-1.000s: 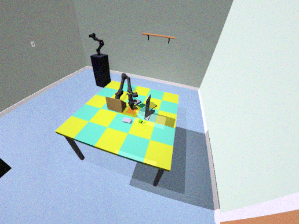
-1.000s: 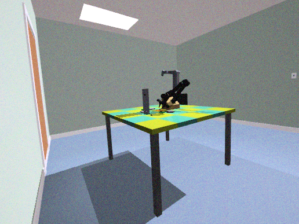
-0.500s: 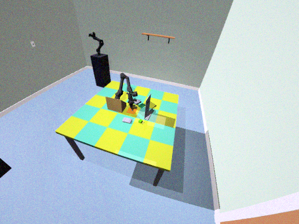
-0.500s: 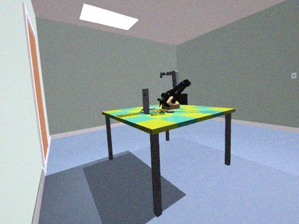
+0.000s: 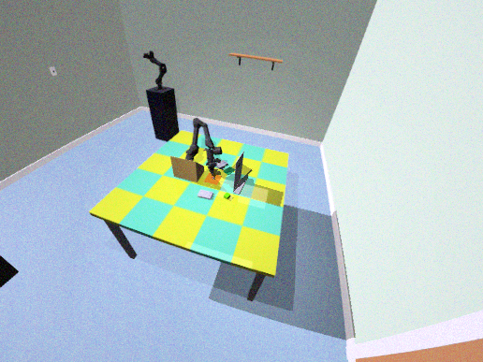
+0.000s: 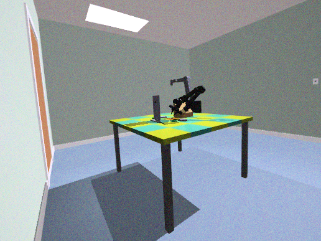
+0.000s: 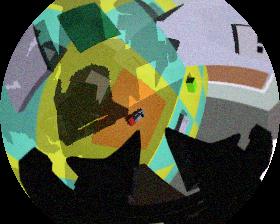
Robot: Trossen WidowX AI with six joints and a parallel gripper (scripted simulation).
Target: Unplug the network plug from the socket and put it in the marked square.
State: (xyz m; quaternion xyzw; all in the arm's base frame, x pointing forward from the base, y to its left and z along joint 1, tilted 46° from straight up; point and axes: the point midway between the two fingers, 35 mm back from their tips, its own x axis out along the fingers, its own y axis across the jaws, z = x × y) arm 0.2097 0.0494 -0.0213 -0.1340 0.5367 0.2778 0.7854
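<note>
Now: gripper tip 1 cm short of the red plug and 4 cm above it. The rest, counted from my gripper tip: grey panel: 23 cm ahead, 9 cm above; orange square: 1 cm ahead, 5 cm below.
</note>
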